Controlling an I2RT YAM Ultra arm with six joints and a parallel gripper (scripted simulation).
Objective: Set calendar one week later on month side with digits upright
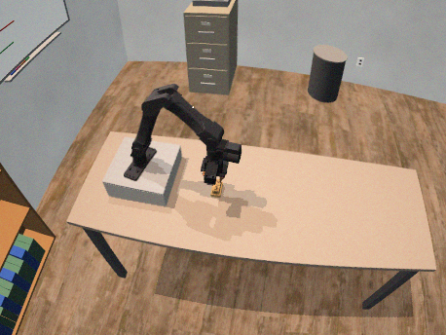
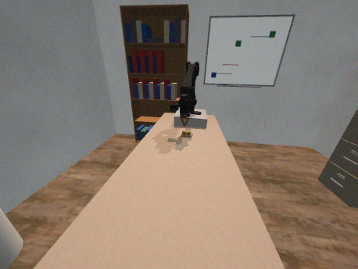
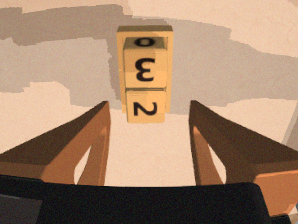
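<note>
My hand is 7 cm above the wooden digit cube. Round my hand: calendar tray 2 cm to the left, 9 cm below.
</note>
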